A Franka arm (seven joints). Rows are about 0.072 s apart.
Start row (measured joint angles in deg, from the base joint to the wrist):
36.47, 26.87, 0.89, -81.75, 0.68, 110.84, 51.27
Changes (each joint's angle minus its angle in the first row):
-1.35, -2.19, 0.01, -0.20, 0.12, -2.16, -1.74
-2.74, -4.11, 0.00, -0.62, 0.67, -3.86, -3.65
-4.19, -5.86, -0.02, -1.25, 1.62, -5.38, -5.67
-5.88, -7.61, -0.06, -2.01, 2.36, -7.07, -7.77
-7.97, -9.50, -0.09, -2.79, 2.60, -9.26, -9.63
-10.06, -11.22, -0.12, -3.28, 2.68, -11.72, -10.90
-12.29, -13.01, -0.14, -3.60, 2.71, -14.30, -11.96
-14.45, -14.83, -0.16, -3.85, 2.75, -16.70, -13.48
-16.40, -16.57, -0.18, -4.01, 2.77, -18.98, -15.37
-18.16, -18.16, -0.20, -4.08, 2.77, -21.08, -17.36
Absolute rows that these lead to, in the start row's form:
35.12, 24.68, 0.90, -81.95, 0.80, 108.68, 49.53
33.73, 22.76, 0.89, -82.37, 1.35, 106.98, 47.62
32.28, 21.01, 0.87, -83.00, 2.30, 105.46, 45.60
30.59, 19.26, 0.83, -83.76, 3.04, 103.77, 43.50
28.50, 17.37, 0.80, -84.54, 3.28, 101.58, 41.64
26.41, 15.65, 0.77, -85.03, 3.36, 99.12, 40.37
24.18, 13.86, 0.75, -85.35, 3.39, 96.54, 39.31
22.02, 12.04, 0.73, -85.60, 3.43, 94.14, 37.79
20.07, 10.30, 0.71, -85.76, 3.45, 91.86, 35.90
18.31, 8.71, 0.69, -85.83, 3.45, 89.76, 33.91

